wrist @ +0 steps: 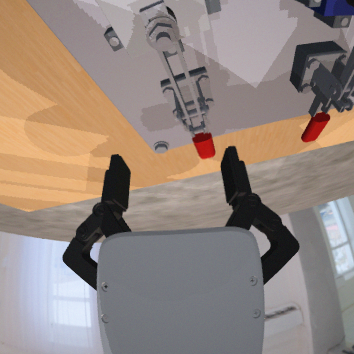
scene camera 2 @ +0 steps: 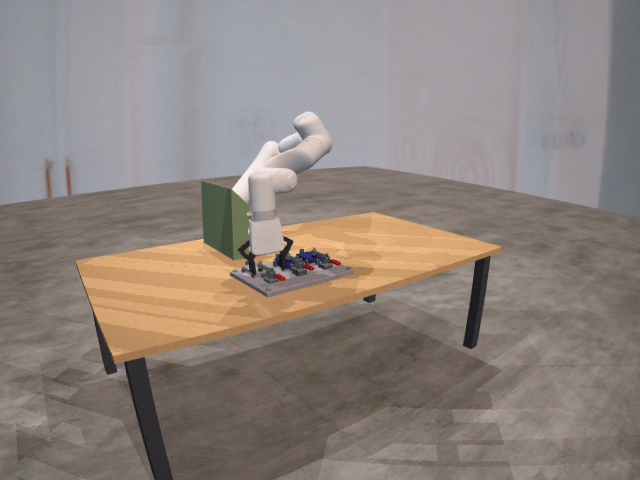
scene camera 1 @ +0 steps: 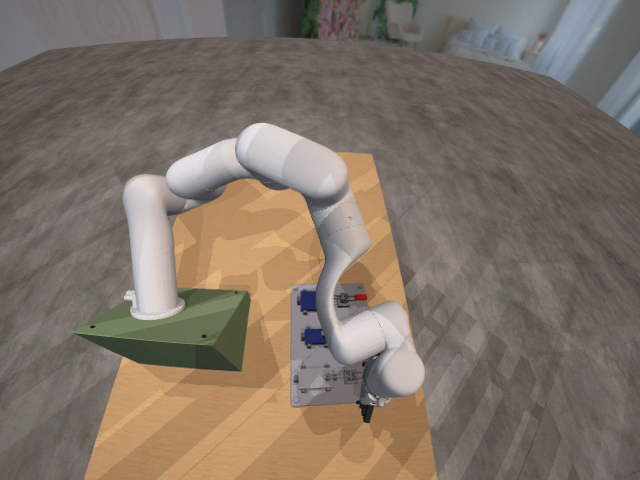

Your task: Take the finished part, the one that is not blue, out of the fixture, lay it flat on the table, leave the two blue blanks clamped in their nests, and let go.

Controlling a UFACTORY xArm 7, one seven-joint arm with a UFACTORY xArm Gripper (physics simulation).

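Where they show: gripper, fingertip midpoint: (wrist: pixel 173 158) (scene camera 2: pixel 268 270); arm's base, origin of the base link: (scene camera 1: pixel 158 308).
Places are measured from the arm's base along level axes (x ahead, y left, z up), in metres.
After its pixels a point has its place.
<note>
The finished part (scene camera 1: pixel 312 379) @(z -0.140, x 0.380, y -0.110 m) (wrist: pixel 125 25) @(z -0.140, x 0.416, y -0.122 m) is pale and thin, hard to tell from the grey fixture plate (scene camera 1: pixel 305 356) @(z -0.156, x 0.360, y -0.048 m) (scene camera 2: pixel 310 279) @(z -0.156, x 0.537, y 0.011 m) (wrist: pixel 240 110) @(z -0.156, x 0.521, y -0.052 m). It lies in the end nest, and that nest's clamp (wrist: pixel 187 95) @(z -0.147, x 0.481, y -0.101 m) reaches over it. Two blue blanks (scene camera 1: pixel 308 300) @(z -0.135, x 0.361, y 0.111 m) (scene camera 2: pixel 309 256) @(z -0.135, x 0.390, y 0.105 m) (wrist: pixel 340 6) @(z -0.130, x 0.421, y -0.002 m) sit in the other nests; the second blue blank (scene camera 1: pixel 313 336) @(z -0.130, x 0.379, y 0.002 m) is partly behind the arm. My gripper (scene camera 2: pixel 267 270) @(z -0.110, x 0.510, y -0.124 m) (wrist: pixel 173 158) @(z -0.110, x 0.510, y -0.124 m) is open and empty, low at the end nest's handle side. In the wrist view the end clamp's red handle (wrist: pixel 204 145) @(z -0.124, x 0.523, y -0.096 m) shows between the finger lines, nearer the right finger.
The middle clamp's red handle (scene camera 2: pixel 308 267) @(z -0.117, x 0.531, y 0.007 m) (wrist: pixel 315 127) @(z -0.114, x 0.516, y 0.008 m) and the far clamp's red handle (scene camera 1: pixel 360 297) @(z -0.120, x 0.515, y 0.121 m) (scene camera 2: pixel 335 261) @(z -0.119, x 0.523, y 0.118 m) stick out toward the table edge. The fixture lies on the wooden table (scene camera 1: pixel 248 439) @(z -0.171, x 0.230, y -0.258 m) (scene camera 2: pixel 180 310) @(z -0.171, x 0.524, y -0.418 m). A green base block (scene camera 1: pixel 180 330) @(z 0.066, x 0.104, y -0.065 m) (scene camera 2: pixel 219 222) @(z -0.049, x 0.072, y -0.100 m) carries the arm.
</note>
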